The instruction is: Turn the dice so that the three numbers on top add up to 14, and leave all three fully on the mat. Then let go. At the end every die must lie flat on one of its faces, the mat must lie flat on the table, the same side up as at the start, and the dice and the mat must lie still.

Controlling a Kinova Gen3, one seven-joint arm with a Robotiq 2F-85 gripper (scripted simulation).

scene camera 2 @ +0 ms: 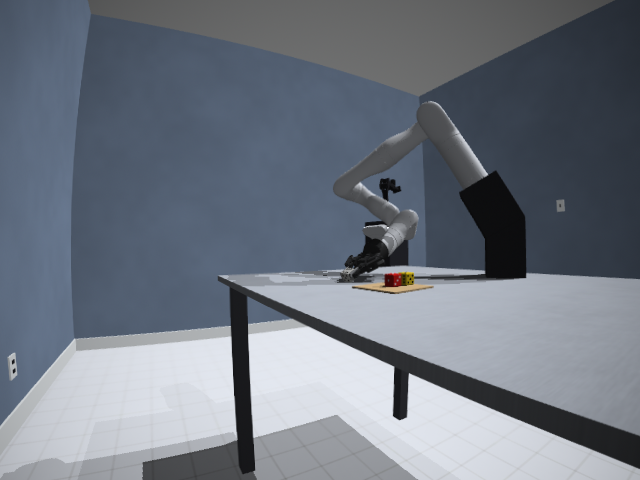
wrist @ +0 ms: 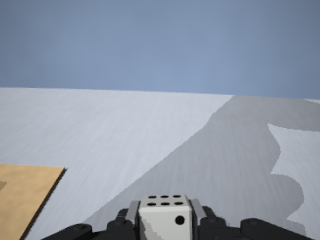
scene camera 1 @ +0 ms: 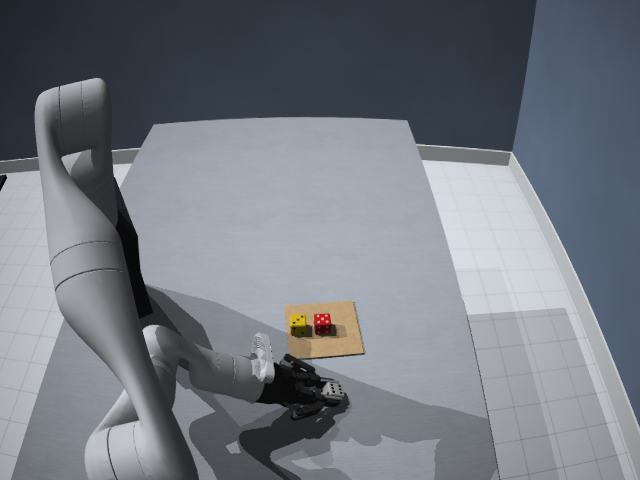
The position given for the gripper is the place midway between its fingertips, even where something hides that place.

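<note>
The gripper point(scene camera 1: 338, 393) appears together with a mat point(scene camera 1: 344, 340). Another look at the scene shows the gripper point(scene camera 2: 346, 277), and the wrist view has the gripper point(wrist: 165, 214) as well.
</note>
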